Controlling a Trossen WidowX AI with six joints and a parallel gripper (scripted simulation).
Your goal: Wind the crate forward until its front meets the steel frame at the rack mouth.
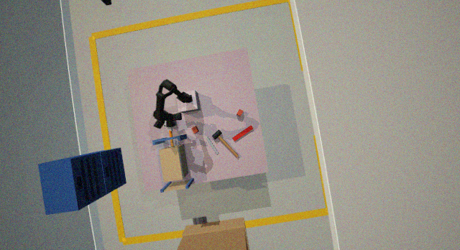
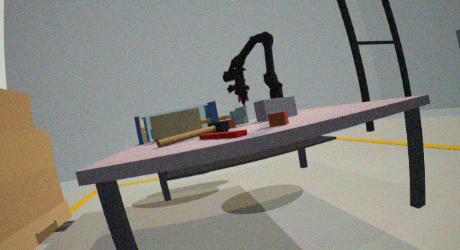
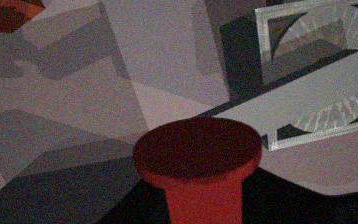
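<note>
Right now the grey winch is 110 mm to the right of my gripper tip and 80 mm below it. Round my gripper tip: blue steel frame 170 mm ahead, 110 mm to the right, 10 mm below; winch handle 40 mm to the right, 10 mm below; red knob 20 mm above.
</note>
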